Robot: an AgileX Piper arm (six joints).
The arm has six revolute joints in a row. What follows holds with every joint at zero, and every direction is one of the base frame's.
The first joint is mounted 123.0 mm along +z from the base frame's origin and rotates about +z.
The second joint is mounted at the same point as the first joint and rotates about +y.
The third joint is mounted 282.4 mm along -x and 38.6 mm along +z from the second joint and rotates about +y.
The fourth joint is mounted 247.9 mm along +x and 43.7 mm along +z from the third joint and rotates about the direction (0.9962, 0, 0.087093).
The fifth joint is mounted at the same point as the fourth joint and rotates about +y.
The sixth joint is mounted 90.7 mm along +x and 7.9 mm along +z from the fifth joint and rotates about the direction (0.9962, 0, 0.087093).
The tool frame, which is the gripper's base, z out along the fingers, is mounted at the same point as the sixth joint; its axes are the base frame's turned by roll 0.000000, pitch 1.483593 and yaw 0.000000 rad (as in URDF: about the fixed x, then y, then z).
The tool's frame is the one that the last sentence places.
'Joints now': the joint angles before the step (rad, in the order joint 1, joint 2, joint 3, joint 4, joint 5, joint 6). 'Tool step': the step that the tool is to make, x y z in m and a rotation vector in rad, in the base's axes. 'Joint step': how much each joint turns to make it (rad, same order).
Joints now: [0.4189 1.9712 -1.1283 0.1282 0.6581 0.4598]
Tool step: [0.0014 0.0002 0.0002 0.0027 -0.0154 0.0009]
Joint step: [-0.0002 0.0000 0.0000 -0.0034 -0.0153 -0.0002]
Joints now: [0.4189 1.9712 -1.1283 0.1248 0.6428 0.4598]
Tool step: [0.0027 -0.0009 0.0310 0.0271 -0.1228 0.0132]
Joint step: [0.0001 -0.0841 0.0000 -0.0308 -0.0396 0.0039]
